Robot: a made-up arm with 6 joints. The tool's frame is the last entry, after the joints. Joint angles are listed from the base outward. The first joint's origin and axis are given. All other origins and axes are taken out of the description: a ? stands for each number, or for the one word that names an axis. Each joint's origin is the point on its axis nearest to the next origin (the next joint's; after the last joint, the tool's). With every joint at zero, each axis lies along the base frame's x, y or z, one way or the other. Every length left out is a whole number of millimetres.
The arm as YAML. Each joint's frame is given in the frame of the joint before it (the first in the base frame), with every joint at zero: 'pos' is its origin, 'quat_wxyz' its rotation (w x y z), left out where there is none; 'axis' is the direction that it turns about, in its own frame. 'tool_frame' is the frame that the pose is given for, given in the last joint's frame.
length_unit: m
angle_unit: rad
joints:
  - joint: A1
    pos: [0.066, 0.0, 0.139]
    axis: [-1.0, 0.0, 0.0]
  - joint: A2
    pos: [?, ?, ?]
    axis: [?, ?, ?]
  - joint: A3
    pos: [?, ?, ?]
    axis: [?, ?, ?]
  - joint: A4
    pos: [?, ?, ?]
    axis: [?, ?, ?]
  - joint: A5
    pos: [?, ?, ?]
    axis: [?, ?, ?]
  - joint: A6
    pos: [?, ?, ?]
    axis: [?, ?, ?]
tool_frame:
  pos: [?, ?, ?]
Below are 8 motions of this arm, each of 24 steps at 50 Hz.
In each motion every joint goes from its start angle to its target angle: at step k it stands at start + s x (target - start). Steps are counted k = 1, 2, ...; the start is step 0. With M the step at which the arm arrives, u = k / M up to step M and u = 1 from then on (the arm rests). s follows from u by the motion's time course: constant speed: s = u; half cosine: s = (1 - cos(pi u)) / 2; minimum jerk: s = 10 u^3 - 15 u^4 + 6 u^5.
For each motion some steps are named. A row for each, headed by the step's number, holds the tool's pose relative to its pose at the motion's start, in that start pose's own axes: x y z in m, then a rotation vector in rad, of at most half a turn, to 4 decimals.
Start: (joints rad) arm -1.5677 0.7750 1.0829 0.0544 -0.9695 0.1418
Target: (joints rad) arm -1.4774 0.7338 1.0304 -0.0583 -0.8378 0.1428
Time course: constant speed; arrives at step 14
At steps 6, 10, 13, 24:
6: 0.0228 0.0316 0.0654 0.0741 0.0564 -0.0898
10: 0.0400 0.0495 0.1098 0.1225 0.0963 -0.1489
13: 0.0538 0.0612 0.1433 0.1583 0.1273 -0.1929
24: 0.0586 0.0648 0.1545 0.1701 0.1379 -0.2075

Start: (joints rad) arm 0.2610 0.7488 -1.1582 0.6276 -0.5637 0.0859
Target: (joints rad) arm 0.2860 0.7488 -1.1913 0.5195 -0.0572 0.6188
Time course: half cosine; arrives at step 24
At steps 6, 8, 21, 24:
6: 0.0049 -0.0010 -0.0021 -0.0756 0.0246 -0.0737
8: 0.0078 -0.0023 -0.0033 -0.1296 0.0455 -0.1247
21: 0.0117 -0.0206 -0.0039 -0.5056 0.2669 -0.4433
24: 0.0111 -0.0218 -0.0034 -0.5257 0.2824 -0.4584

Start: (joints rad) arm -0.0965 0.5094 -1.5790 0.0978 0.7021 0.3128
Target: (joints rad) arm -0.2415 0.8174 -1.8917 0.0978 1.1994 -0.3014
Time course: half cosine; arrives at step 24
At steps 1, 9, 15, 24:
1: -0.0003 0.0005 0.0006 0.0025 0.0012 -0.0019
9: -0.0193 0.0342 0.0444 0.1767 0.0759 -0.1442
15: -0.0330 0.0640 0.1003 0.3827 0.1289 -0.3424
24: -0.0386 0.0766 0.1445 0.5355 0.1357 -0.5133

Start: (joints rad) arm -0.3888 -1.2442 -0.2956 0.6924 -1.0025 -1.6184
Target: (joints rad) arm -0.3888 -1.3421 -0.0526 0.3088 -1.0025 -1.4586
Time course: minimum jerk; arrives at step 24
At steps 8, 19, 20, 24:
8: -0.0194 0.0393 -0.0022 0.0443 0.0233 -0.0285
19: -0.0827 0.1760 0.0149 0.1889 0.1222 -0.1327
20: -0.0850 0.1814 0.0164 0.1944 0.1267 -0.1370
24: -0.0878 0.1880 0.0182 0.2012 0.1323 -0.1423

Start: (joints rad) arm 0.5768 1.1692 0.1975 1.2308 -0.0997 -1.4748
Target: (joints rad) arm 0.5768 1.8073 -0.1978 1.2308 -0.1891 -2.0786
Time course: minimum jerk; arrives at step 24
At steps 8, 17, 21, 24:
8: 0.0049 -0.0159 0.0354 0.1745 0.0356 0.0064
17: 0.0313 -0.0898 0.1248 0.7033 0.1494 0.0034
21: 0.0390 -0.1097 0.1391 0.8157 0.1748 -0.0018
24: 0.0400 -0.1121 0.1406 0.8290 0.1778 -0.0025

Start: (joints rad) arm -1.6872 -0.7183 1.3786 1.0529 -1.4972 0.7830
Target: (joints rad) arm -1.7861 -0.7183 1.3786 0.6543 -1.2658 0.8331
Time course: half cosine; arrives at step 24
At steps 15, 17, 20, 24:
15: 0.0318 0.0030 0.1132 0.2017 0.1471 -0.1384
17: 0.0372 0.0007 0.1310 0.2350 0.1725 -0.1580
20: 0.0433 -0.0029 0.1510 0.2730 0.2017 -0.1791
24: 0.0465 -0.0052 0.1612 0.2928 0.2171 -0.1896

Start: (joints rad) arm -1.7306 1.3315 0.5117 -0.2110 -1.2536 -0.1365
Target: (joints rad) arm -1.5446 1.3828 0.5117 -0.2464 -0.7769 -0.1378
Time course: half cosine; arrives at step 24
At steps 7, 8, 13, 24:
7: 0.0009 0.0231 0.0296 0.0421 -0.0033 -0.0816
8: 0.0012 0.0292 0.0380 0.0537 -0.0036 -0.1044
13: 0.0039 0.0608 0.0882 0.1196 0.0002 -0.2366
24: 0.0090 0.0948 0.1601 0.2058 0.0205 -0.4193

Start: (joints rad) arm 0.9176 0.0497 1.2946 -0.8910 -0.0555 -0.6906
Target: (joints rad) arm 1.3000 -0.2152 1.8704 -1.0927 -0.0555 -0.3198
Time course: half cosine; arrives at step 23
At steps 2, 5, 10, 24:
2: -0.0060 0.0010 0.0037 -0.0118 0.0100 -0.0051
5: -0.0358 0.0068 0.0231 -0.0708 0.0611 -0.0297
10: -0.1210 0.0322 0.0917 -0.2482 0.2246 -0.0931
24: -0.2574 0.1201 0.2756 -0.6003 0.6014 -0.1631

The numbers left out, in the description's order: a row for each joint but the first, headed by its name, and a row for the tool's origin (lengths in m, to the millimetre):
A2: xyz 0.0 -0.074 -0.155, axis 0.0 0.0 1.0
A3: xyz 0.001 -0.261 0.0, axis 0.0 0.0 1.0
A4: xyz -0.194 0.128 0.0, axis 0.0 -1.0 0.0
A5: xyz -0.353 0.0 -0.149, axis 0.0 0.0 -1.0
A6: xyz -0.073 -0.006 0.0, axis -1.0 0.0 0.0
tool: xyz 0.0 0.115 -0.085

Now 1 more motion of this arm.
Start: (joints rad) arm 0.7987 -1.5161 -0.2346 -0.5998 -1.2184 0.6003
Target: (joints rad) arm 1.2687 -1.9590 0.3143 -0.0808 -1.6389 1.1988
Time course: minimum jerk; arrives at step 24
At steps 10, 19, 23, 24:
10: 0.0195 -0.0501 -0.2061 -0.5332 -0.1994 0.0809
19: 0.1330 -0.2575 -0.4361 -1.4627 -0.5021 0.1893
23: 0.1490 -0.2843 -0.4490 -1.5646 -0.5323 0.2004
24: 0.1491 -0.2846 -0.4491 -1.5656 -0.5326 0.2005

